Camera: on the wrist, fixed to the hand. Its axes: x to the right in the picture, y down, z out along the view.
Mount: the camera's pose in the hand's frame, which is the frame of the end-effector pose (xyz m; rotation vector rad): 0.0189 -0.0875 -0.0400 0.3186 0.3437 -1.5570
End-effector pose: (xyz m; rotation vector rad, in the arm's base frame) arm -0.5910 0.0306 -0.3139 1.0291 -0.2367 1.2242
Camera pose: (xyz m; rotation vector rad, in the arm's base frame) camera -0.5235 0.0752 -0.3693 0.8651 0.9231 -0.0391
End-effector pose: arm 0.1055 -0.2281 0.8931 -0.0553 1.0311 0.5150
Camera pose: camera 0.1189 -0.3091 0.8395 -0.6189 1.0804 -1.1003
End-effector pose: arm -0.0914 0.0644 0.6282 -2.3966 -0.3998 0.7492
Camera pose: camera -0.0617 0.1231 0.7009 -1.2209 -1.5252 -0.3044
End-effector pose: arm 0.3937 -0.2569 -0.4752 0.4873 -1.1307 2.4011
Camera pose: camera 0.4187 -0.1711 -0.4348 0.6526 -0.0024 1.1378
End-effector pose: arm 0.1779 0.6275 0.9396 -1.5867 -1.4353 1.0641
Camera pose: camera 0.1816 0.6559 1.0334 -0.1047 -1.5469 0.0309
